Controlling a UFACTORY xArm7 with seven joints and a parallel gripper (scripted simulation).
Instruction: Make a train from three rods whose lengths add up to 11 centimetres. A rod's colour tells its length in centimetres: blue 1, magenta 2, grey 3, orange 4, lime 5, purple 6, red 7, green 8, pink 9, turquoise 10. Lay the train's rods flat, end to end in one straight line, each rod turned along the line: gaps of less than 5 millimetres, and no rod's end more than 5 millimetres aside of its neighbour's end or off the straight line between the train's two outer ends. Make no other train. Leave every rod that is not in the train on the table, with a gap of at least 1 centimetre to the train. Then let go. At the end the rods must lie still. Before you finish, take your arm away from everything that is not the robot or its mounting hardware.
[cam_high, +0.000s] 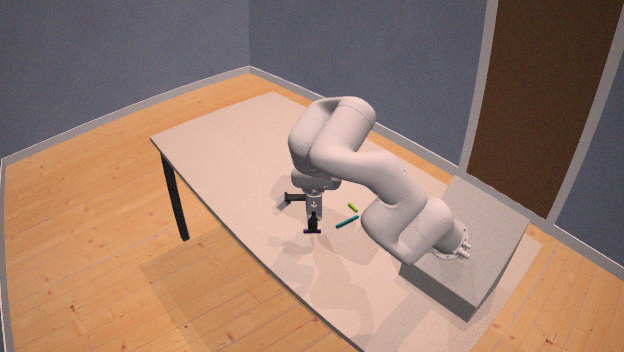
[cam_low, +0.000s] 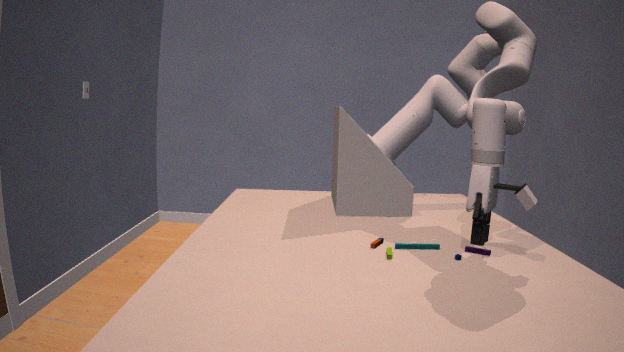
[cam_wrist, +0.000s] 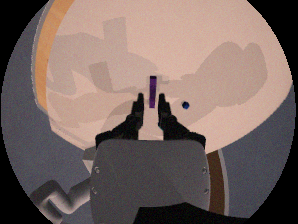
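Now: the purple rod 40 mm below my hand. Round my hand: turquoise rod: 130 mm to the right, 40 mm below, 40 mm behind; then orange rod: 220 mm to the right, 60 mm behind, 40 mm below; then lime rod: 200 mm to the right, 40 mm below.
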